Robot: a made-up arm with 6 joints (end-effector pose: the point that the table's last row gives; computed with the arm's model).
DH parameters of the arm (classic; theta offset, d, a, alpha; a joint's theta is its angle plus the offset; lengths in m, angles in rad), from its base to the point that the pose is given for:
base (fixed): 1.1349 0 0.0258 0
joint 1: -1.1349 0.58 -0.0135 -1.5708
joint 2: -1.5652 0 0.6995 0
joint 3: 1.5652 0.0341 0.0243 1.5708
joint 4: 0 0.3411 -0.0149 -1.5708
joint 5: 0 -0.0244 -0.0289 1.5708
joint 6: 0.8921 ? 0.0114 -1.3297
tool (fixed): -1.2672 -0.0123 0 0
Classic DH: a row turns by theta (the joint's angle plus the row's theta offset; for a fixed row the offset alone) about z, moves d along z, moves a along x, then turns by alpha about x.
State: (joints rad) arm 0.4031 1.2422 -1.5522 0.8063 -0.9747 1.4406
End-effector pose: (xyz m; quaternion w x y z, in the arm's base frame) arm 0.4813 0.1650 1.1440 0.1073 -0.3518 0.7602 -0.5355
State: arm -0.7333 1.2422 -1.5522 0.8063 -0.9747 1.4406
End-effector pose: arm 0.3373 -0.3438 1.1440 0.1977 -0.1125 -0.8301 0.5091
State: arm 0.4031 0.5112 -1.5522 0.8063 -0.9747 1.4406
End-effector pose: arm 0.0171 -0.0330 1.3349 0.3995 -0.1375 0.7498 -0.5092
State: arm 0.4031 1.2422 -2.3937 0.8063 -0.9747 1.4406
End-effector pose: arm 0.2964 0.0861 0.9094 0.4400 -0.1028 0.7394 -0.4992
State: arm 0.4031 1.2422 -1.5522 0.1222 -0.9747 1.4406
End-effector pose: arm 0.4208 0.2115 1.1320 0.0673 0.1000 -0.8833 0.4531
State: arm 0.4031 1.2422 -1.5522 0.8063 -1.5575 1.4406
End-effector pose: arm 0.4977 0.1703 1.0858 0.3082 -0.3008 0.8336 -0.3458
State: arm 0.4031 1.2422 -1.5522 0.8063 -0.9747 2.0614
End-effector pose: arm 0.4842 0.1599 1.1358 0.3082 -0.2967 0.5885 -0.6860
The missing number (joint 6, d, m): 0.1047
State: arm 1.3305 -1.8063 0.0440 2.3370 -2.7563 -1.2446
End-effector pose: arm -0.2506 -0.8834 0.4491 0.2013 0.7861 0.2430 0.5315
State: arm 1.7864 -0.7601 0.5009 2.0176 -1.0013 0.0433
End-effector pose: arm 0.1705 -0.4572 1.4855 0.0144 -0.8864 -0.0474 -0.4602
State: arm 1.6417 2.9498 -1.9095 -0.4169 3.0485 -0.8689
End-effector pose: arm -0.0092 0.3573 -0.0029 0.3148 0.7015 -0.5047 -0.3926
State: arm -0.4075 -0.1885 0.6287 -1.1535 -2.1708 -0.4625
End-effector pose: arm -0.0038 0.1442 1.5316 0.2210 0.6185 0.7100 0.2540
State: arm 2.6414 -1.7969 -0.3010 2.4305 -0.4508 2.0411
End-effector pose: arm 0.9913 -0.4910 0.3054 0.9088 0.4034 0.0899 0.0571
